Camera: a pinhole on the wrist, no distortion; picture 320 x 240 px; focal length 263.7 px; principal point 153.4 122.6 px. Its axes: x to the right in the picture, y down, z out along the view. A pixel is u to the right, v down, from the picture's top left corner.
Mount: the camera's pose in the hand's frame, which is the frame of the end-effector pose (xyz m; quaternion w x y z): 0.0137 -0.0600 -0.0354 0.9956 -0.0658 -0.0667 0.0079
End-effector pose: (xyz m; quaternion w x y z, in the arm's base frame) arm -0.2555 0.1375 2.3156 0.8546 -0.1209 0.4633 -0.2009
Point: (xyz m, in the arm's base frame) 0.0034 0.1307 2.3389
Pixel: 290.3 191.3
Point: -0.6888 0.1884 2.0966
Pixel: behind the camera
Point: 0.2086 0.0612 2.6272
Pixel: 196.5 76.4
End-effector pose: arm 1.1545 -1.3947 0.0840 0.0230 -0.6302 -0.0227 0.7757
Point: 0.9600 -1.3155 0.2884
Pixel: 29.0 62.0
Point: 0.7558 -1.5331 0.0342
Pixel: 257.6 214.4
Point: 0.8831 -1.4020 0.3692
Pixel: 27.8 125.7
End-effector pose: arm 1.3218 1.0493 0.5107 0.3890 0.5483 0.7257 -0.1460
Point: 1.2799 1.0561 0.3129
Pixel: outside the picture
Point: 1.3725 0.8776 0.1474
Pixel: 279.1 61.5
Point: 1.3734 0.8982 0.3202
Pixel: 204.8 98.7
